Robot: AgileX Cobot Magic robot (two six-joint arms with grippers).
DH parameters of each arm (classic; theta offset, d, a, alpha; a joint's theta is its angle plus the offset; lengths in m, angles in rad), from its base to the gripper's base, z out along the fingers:
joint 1: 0 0.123 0 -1.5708
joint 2: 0.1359 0 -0.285 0
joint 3: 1.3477 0 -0.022 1.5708
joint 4: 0 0.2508 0 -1.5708
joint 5: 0 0 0.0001 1.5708
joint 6: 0 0.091 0 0
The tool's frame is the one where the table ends.
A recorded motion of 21 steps. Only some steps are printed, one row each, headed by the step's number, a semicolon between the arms.
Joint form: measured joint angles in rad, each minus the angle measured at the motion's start. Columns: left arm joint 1, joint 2, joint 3, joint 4, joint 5, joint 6; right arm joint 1, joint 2, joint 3, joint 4, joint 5, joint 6.
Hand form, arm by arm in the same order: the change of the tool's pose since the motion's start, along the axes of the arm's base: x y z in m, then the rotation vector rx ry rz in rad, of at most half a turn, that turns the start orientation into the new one. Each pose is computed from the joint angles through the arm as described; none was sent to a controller.
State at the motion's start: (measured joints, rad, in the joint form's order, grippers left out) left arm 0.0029 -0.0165 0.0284 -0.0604 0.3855 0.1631; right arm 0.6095 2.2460 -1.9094 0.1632 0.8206 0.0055
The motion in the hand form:
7: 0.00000 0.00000 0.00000 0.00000 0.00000 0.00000; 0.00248 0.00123 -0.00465 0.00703 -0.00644 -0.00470
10: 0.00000 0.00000 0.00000 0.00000 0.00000 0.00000; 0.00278 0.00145 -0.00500 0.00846 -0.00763 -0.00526
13: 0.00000 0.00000 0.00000 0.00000 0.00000 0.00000; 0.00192 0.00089 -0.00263 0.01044 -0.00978 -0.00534
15: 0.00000 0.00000 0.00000 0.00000 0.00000 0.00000; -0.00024 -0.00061 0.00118 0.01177 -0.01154 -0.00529
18: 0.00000 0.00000 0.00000 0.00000 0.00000 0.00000; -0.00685 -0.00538 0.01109 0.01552 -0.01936 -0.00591
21: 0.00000 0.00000 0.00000 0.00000 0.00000 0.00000; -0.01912 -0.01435 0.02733 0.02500 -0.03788 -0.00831
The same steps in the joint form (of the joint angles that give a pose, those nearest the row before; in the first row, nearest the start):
7: 0.0000 0.0000 0.0000 0.0000 0.0000 0.0000; -0.0008 0.0122 -0.0020 0.0030 -0.0198 0.0000
10: 0.0000 0.0000 0.0000 0.0000 0.0000 0.0000; -0.0008 0.0135 -0.0026 0.0036 -0.0223 0.0000
13: 0.0000 0.0000 0.0000 0.0000 0.0000 0.0000; -0.0008 0.0064 0.0015 0.0040 -0.0222 0.0000
15: 0.0000 0.0000 0.0000 0.0000 0.0000 0.0000; -0.0008 -0.0084 0.0137 0.0041 -0.0218 0.0000
18: 0.0000 0.0000 0.0000 0.0000 0.0000 0.0000; -0.0008 -0.0526 0.0551 0.0029 -0.0276 0.0000
21: 0.0000 0.0000 0.0000 0.0000 0.0000 0.0000; -0.0008 -0.1314 0.1319 0.0007 -0.0464 0.0000

